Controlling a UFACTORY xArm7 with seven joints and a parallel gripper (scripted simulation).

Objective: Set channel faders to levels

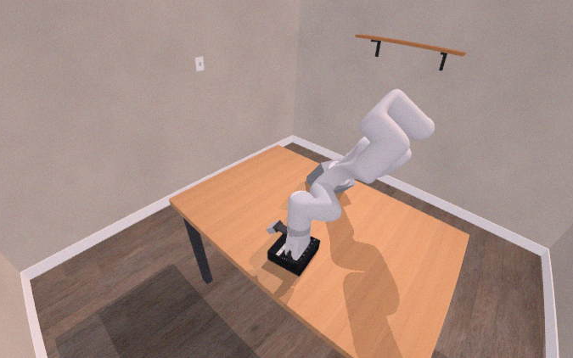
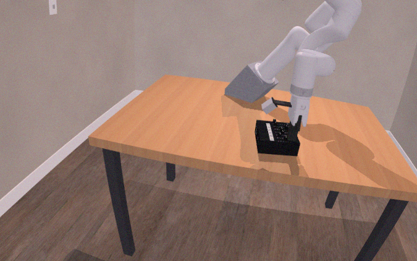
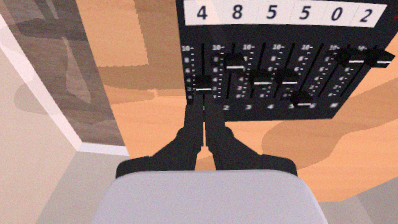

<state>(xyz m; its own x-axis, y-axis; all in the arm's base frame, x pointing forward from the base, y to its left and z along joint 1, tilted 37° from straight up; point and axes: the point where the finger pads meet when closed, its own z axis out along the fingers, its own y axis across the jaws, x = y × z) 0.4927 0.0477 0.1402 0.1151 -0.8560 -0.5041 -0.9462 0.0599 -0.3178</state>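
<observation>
Now: the fader 1 cap 20 mm to the right of my hand and 10 mm below it. Round my hand: fader 2 cap 20 mm behind, 40 mm to the right, 10 mm below; fader 4 cap 60 mm behind, 30 mm to the right, 10 mm below; fader 3 cap 40 mm behind, 30 mm to the right, 10 mm below.
</observation>
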